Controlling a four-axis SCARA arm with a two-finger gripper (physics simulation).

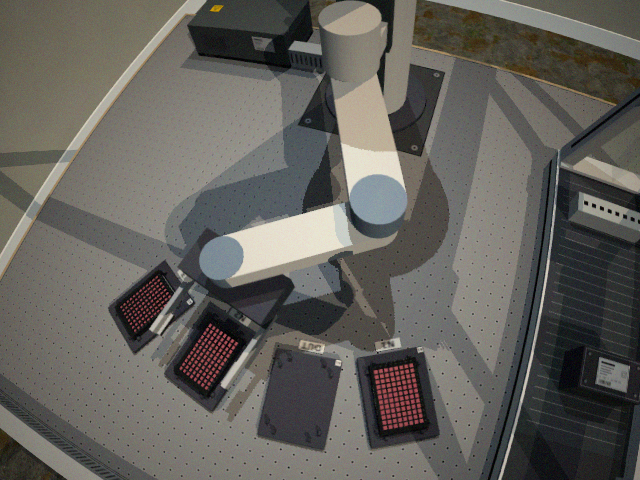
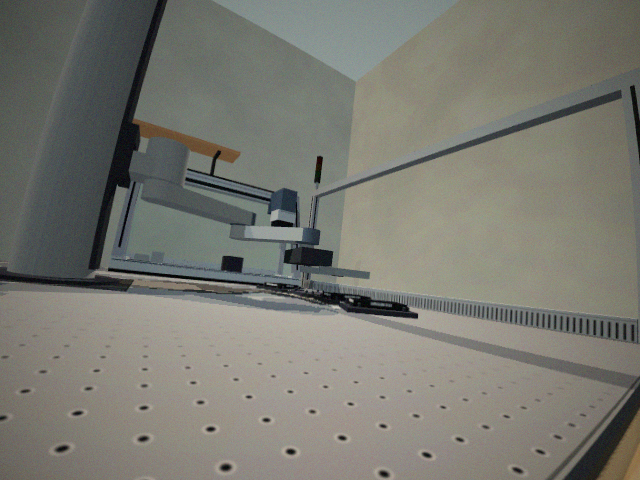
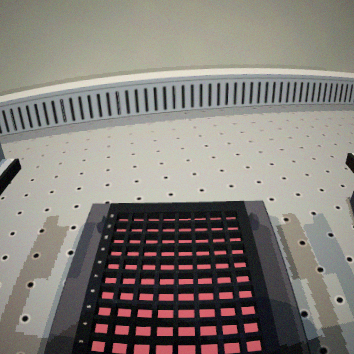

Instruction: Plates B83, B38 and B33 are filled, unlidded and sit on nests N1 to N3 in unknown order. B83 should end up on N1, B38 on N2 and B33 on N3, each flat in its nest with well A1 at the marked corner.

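Seen in the pictures: gripper, fingertip midpoint: (image 1: 186,358) (image 2: 354,274) (image 3: 181,138); arm's base at its link origin: (image 2: 51,283).
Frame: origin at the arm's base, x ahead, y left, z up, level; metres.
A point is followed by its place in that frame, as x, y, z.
The plate B83 (image 1: 209,357) {0.708, -0.093, 0.038} (image 3: 175,287) {0.706, -0.097, 0.038} lies on nest N2 (image 1: 211,401) {0.782, -0.061, 0.024} (image 3: 75,300) {0.715, -0.047, 0.025}, its red-filled wells facing up. A filled plate, B33 (image 1: 143,303) {0.668, -0.276, 0.033}, lies on nest N3 (image 1: 137,345) {0.750, -0.252, 0.025} at the left. A filled plate (image 1: 398,396) {0.653, 0.247, 0.039} lies on nest N1 (image 1: 362,367) {0.623, 0.171, 0.025} at the right; its label cannot be read, and by elimination it is B38. My gripper (image 1: 193,354) {0.726, -0.106, 0.101} (image 2: 364,273) {0.726, -0.106, 0.101} (image 3: 181,138) {0.726, -0.106, 0.101} is open and empty above N2, one finger out to each side of B83. The gripper body hides the N2 label and marked corner. Plate labels do not show now.
The OUT nest (image 1: 299,397) {0.712, 0.086, 0.025}, without a plate, lies between N2 and N1. A dark box (image 1: 250,31) {-0.036, -0.345, 0.126} stands at the back left. A transparent guard with a dark frame (image 1: 553,180) {0.128, 0.450, 0.046} runs along the right. A slotted duct (image 2: 516,312) {1.004, -0.451, 0.042} (image 3: 200,95) {1.004, -0.188, 0.031} runs along the table edge.
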